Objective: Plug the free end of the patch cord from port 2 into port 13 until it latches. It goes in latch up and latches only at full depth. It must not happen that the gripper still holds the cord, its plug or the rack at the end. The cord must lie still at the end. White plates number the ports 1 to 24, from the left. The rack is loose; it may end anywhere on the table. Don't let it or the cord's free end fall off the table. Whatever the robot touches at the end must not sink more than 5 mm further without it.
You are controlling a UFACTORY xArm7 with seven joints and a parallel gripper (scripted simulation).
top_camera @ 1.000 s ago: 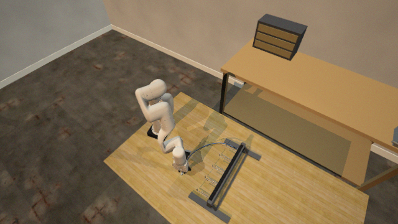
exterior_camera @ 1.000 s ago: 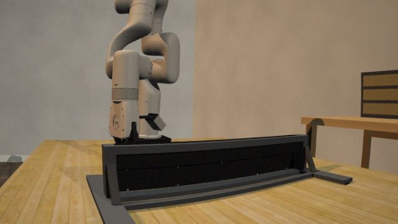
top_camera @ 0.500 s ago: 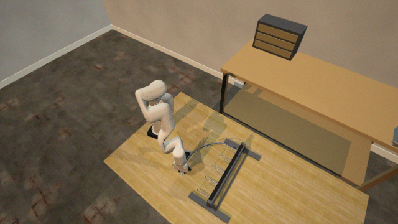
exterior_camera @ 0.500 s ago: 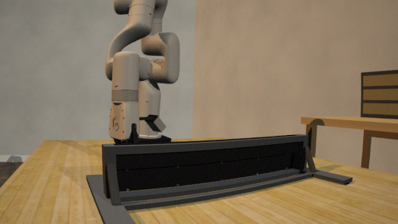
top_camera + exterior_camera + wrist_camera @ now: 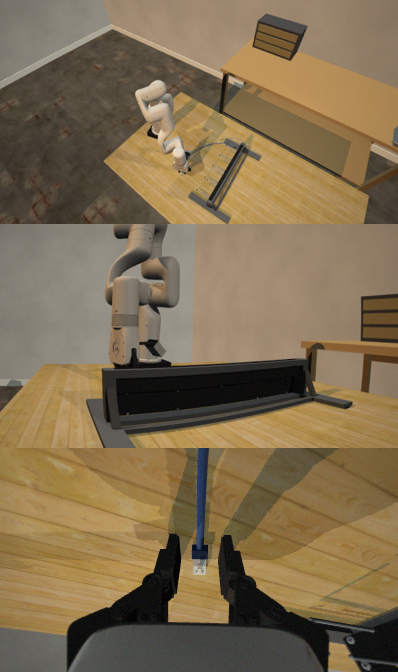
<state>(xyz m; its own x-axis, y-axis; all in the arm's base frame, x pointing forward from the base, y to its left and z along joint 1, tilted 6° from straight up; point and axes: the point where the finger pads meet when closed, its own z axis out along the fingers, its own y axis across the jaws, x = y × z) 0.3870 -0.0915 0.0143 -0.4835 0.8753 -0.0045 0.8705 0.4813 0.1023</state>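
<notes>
My hand is 2 cm to the left of the cord plug, 1 cm short of it and 1 cm above it.
</notes>
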